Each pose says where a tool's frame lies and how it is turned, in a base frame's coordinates. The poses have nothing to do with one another.
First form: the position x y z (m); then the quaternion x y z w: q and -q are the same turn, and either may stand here.
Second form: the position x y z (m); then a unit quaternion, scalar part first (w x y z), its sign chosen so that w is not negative. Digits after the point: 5 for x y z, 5 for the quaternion.
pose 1, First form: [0.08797, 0.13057, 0.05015, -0.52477, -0.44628, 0.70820, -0.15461]
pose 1, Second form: [0.08797, 0.13057, 0.05015, 0.15461, 0.52477, 0.44628, -0.70820]
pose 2, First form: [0.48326, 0.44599, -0.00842, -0.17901, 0.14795, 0.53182, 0.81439]
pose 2, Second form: [0.48326, 0.44599, -0.00842, 0.81439, -0.17901, 0.14795, 0.53182]
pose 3, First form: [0.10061, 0.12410, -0.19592, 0.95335, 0.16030, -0.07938, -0.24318]
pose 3, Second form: [0.10061, 0.12410, -0.19592, 0.24318, -0.95335, -0.16030, 0.07938]
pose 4, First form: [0.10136, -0.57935, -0.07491, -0.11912, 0.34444, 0.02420, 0.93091]
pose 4, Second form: [0.10136, -0.57935, -0.07491, 0.93091, -0.11912, 0.34444, 0.02420]
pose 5, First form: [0.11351, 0.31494, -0.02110, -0.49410, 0.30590, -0.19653, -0.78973]
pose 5, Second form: [0.11351, 0.31494, -0.02110, 0.78973, 0.49410, -0.30590, 0.19653]
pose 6, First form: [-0.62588, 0.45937, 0.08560, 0.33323, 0.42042, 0.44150, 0.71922]
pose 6, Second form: [-0.62588, 0.45937, 0.08560, 0.71922, 0.33323, 0.42042, 0.44150]
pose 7, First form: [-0.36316, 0.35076, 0.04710, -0.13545, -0.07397, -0.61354, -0.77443]
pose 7, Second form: [-0.36316, 0.35076, 0.04710, 0.77443, 0.13545, 0.07397, 0.61354]
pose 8, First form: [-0.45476, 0.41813, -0.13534, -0.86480, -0.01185, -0.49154, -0.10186]
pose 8, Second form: [-0.45476, 0.41813, -0.13534, 0.10186, 0.86480, 0.01185, 0.49154]
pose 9, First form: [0.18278, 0.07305, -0.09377, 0.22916, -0.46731, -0.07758, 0.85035]
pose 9, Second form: [0.18278, 0.07305, -0.09377, 0.85035, 0.22916, -0.46731, -0.07758]
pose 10, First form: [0.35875, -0.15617, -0.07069, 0.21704, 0.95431, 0.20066, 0.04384]
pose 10, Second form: [0.35875, -0.15617, -0.07069, 0.04384, 0.21704, 0.95431, 0.20066]
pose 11, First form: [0.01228, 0.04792, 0.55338, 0.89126, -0.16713, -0.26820, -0.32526]
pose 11, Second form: [0.01228, 0.04792, 0.55338, 0.32526, -0.89126, 0.16713, 0.26820]
